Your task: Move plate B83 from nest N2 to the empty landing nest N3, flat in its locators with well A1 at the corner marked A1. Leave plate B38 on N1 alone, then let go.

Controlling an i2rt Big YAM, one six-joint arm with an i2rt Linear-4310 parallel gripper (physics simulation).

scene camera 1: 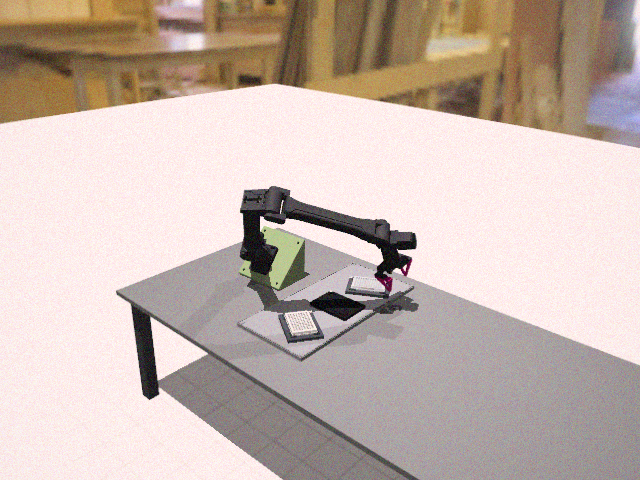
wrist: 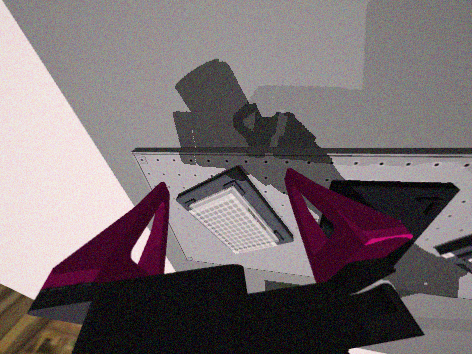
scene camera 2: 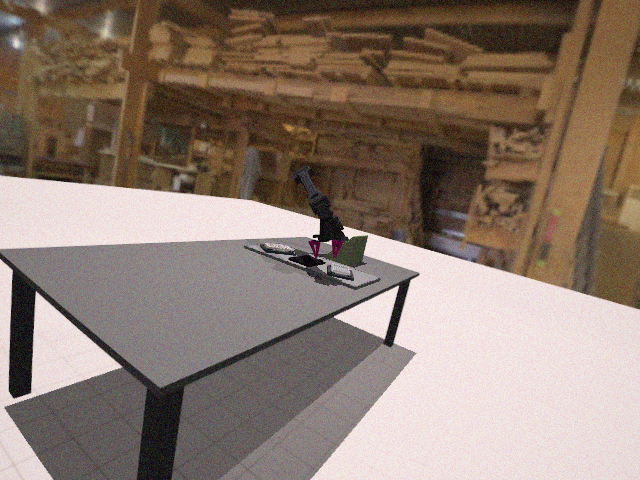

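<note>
A white well plate [scene camera 1: 367,283] [scene camera 2: 341,269] [wrist: 232,220] lies in a dark nest [wrist: 272,212] at one end of the board. A second white plate [scene camera 1: 299,322] [scene camera 2: 277,248] lies in a nest at the other end. Their labels are not readable, so I cannot tell B83 from B38. Between them is an empty black nest [scene camera 1: 337,305] [scene camera 2: 306,260] [wrist: 420,194]. My gripper [scene camera 1: 397,282] [scene camera 2: 326,256] [wrist: 227,180] is open and empty, above the first plate's end of the board. In the wrist view that plate shows between the magenta fingers, below them.
The pale perforated board [scene camera 1: 258,321] [scene camera 2: 364,280] [wrist: 445,172] lies on the grey table [scene camera 1: 465,361] [scene camera 2: 206,294] [wrist: 300,45]. A green wedge mount [scene camera 1: 289,248] [scene camera 2: 354,250] stands behind it at the arm's base. The arm's shadow falls across the board and table.
</note>
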